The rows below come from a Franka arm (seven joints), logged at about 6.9 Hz.
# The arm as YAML. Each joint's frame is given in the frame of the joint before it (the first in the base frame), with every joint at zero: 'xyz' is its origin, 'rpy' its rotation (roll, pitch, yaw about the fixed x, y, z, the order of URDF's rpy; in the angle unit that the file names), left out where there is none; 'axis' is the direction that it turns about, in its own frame. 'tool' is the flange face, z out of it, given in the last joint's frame.
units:
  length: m
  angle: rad
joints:
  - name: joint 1
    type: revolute
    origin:
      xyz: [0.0, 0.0, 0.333]
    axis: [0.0, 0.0, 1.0]
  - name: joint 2
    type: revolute
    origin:
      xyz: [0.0, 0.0, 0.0]
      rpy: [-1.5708, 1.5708, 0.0]
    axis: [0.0, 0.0, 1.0]
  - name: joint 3
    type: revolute
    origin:
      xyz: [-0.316, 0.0, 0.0]
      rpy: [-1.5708, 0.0, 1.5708]
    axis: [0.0, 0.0, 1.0]
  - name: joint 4
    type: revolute
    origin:
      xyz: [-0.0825, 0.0, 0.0]
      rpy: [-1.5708, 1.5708, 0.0]
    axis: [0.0, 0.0, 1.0]
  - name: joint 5
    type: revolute
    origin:
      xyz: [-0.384, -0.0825, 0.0]
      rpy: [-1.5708, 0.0, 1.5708]
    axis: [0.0, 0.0, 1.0]
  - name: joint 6
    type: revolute
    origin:
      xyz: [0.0, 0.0, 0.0]
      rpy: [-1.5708, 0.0, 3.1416]
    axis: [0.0, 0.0, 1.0]
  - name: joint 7
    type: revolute
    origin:
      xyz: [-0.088, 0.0, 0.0]
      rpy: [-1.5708, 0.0, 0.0]
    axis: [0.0, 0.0, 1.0]
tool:
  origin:
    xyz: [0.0, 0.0, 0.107]
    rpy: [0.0, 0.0, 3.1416]
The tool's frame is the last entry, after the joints.
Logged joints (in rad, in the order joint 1, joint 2, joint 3, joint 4, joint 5, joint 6, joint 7), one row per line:
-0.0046 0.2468 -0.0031 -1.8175 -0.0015 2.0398 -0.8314
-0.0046 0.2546 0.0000 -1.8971 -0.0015 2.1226 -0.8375
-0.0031 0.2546 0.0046 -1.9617 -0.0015 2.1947 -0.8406
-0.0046 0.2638 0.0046 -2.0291 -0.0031 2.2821 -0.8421
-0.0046 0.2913 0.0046 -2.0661 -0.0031 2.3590 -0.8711
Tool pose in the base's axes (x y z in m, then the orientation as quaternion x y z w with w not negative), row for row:
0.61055 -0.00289 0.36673 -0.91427 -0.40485 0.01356 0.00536
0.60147 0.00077 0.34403 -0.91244 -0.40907 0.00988 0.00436
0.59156 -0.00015 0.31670 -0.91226 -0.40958 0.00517 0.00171
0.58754 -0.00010 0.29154 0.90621 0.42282 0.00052 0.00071
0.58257 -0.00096 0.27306 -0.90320 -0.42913 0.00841 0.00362
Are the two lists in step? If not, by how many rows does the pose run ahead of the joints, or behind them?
The pose runs 1 row ahead of the joints: the pose in row i belongs to the joints in row i + 1.
